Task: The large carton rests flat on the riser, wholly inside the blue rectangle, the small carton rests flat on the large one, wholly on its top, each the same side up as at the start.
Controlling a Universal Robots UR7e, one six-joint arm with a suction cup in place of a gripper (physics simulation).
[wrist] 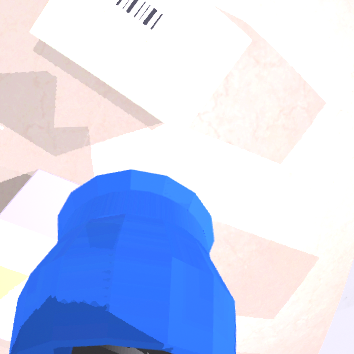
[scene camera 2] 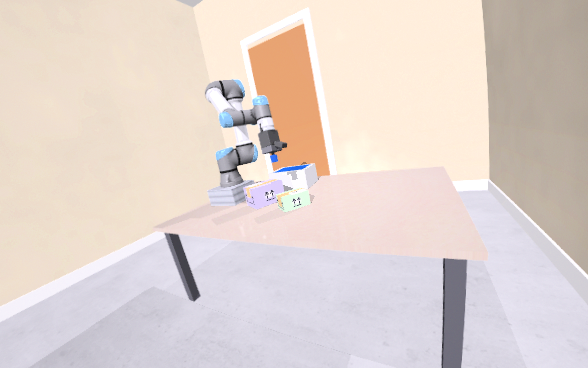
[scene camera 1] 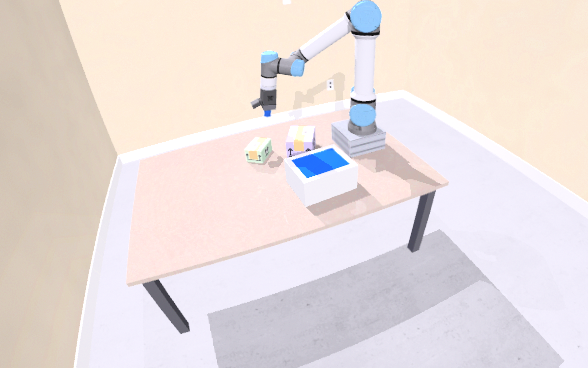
Scene:
My suction cup (wrist: 131,261) carries nothing. The cup hangs 23 cm from the middle of a large carton (scene camera 2: 261,194), above it. A white riser (scene camera 1: 314,176) rests on the table.

